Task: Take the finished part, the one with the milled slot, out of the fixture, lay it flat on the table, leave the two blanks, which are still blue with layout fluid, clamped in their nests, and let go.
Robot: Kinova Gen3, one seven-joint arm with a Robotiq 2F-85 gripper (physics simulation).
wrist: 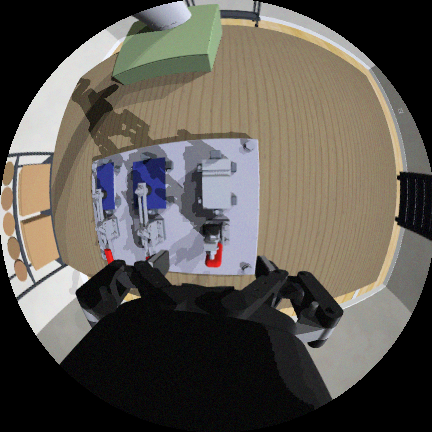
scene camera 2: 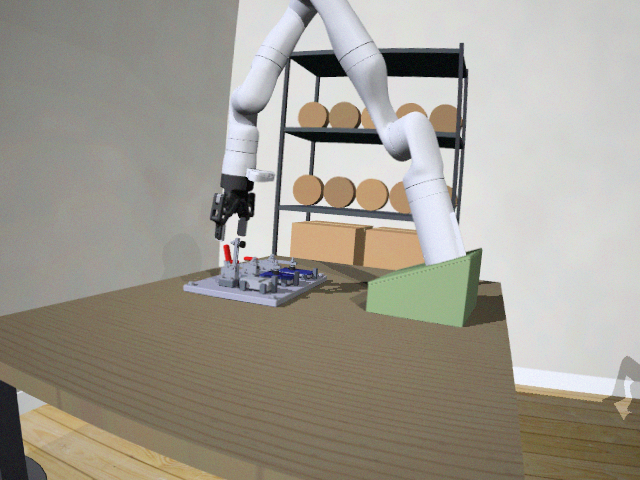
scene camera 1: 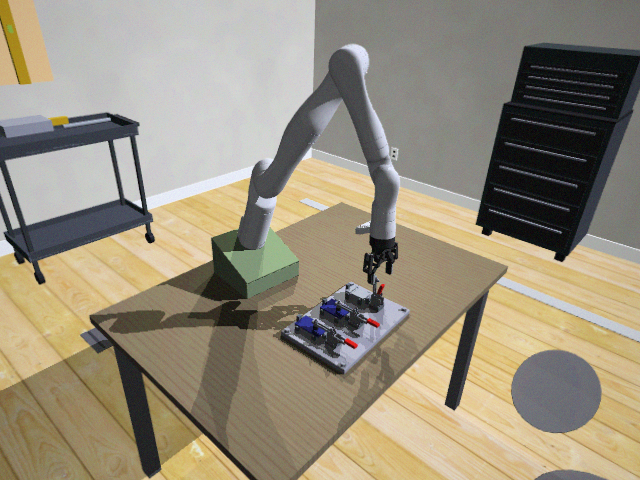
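Where they show: gripper, fingertip midpoint: (wrist: 211,262) (scene camera 2: 230,238) (scene camera 1: 380,278); arm's base, origin of the base link: (scene camera 2: 445,259) (scene camera 1: 252,239).
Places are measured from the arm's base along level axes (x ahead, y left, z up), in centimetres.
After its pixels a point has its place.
The finished part (scene camera 1: 355,295) @[x 40.9, y 4.7, z -8.0 cm] (scene camera 2: 256,283) @[x 40.1, y 8.7, z -8.4 cm] (wrist: 216,189) @[x 41.5, y 6.6, z -7.7 cm], pale grey with a slot across it, lies in the end nest of the fixture plate (scene camera 1: 397,313) @[x 54.7, y 7.8, z -10.3 cm] (scene camera 2: 206,290) @[x 50.5, y 12.5, z -10.7 cm] (wrist: 245,210) @[x 45.1, y 10.7, z -10.3 cm]. Its toggle clamp stands raised, clear of the part, with a red handle (scene camera 1: 381,289) @[x 49.4, y 5.4, z -2.2 cm] (scene camera 2: 226,253) @[x 48.7, y 7.0, z -2.8 cm] (wrist: 214,256) @[x 48.6, y 6.3, z -1.7 cm]. One blue blank (scene camera 1: 333,308) @[x 39.0, y -5.1, z -8.3 cm] (scene camera 2: 279,275) @[x 39.0, y -3.0, z -8.2 cm] (wrist: 157,175) @[x 38.5, y -2.4, z -8.2 cm] sits in the middle nest and another blue blank (scene camera 1: 309,325) @[x 37.7, y -15.7, z -8.7 cm] (scene camera 2: 306,271) @[x 35.8, y -15.5, z -8.7 cm] (wrist: 106,175) @[x 36.3, y -14.4, z -8.7 cm] in the far nest, both under lowered clamp arms. My gripper (scene camera 1: 381,274) @[x 48.1, y 6.3, z 0.8 cm] (scene camera 2: 231,236) @[x 48.1, y 6.3, z 0.8 cm] (wrist: 211,262) @[x 48.1, y 6.3, z 0.8 cm] is open and empty, just above the raised clamp.
The green robot base (scene camera 1: 258,268) @[x 9.8, y -7.4, z -4.3 cm] (scene camera 2: 418,297) @[x 4.9, y 9.1, z -7.0 cm] (wrist: 170,57) @[x 14.5, y 0.1, z -5.7 cm] stands on the table (scene camera 1: 206,377) @[x 27.1, y -45.9, z -11.8 cm] (scene camera 2: 310,372) @[x 17.1, y 44.2, z -11.8 cm] (wrist: 310,150) @[x 34.8, y 24.1, z -11.8 cm] behind the fixture. Two lowered clamps with red handles (scene camera 1: 372,322) @[x 53.1, y -5.7, z -6.1 cm] (scene camera 1: 351,342) @[x 52.6, y -16.1, z -6.7 cm] stand beside the raised one. A black cabinet (scene camera 1: 542,155) stands away from the table.
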